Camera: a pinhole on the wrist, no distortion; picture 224 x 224 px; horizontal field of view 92.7 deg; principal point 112.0 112.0 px. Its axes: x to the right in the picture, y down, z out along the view. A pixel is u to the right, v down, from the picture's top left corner.
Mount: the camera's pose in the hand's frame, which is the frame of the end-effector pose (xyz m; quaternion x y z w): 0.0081 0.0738 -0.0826 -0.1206 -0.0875 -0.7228 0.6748
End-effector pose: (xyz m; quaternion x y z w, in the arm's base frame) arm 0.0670 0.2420 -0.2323 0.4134 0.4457 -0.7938 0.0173
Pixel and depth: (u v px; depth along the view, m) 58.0 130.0 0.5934
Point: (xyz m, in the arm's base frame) -0.0820 -0.3032 -0.6002
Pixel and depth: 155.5 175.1 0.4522
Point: -0.3715 0.0507 -0.3298
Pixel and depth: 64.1 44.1 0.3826
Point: 0.1902 -0.2219 -0.2872
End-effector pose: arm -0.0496 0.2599 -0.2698 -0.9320 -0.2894 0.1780 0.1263
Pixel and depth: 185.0 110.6 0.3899
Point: -0.2251 0.3677 -0.5823
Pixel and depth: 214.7 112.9 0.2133
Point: -0.1454 0.3377 -0.4157
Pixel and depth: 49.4 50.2 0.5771
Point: -0.1225 -0.3192 -0.7443
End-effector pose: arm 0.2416 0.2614 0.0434 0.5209 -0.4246 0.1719 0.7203
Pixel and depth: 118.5 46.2 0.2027
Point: 0.0391 0.2268 0.0499
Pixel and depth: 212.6 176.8 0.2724
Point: 0.3071 -0.0349 0.1407
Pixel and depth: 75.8 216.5 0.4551
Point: 0.1775 0.0331 0.6496
